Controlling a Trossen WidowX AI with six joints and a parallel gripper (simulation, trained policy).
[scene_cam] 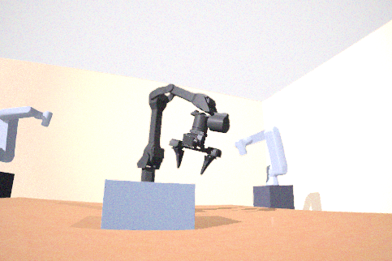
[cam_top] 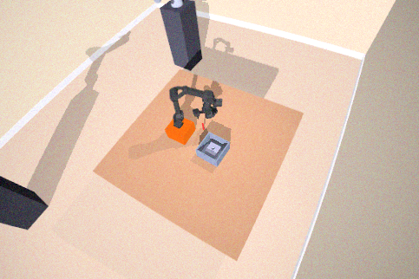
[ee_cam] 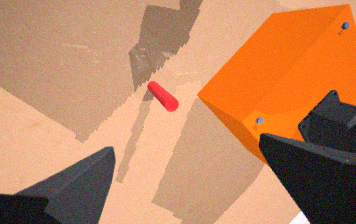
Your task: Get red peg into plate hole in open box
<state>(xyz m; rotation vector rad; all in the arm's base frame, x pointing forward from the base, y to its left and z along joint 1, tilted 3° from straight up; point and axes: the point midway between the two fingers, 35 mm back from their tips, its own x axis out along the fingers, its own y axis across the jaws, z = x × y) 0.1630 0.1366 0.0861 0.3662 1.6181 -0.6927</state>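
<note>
The red peg is 110 mm below my gripper tip, 10 mm to the right of it and 10 mm behind it. Also, from my gripper tip: grey box: 180 mm ahead, 160 mm to the right, 130 mm below.
</note>
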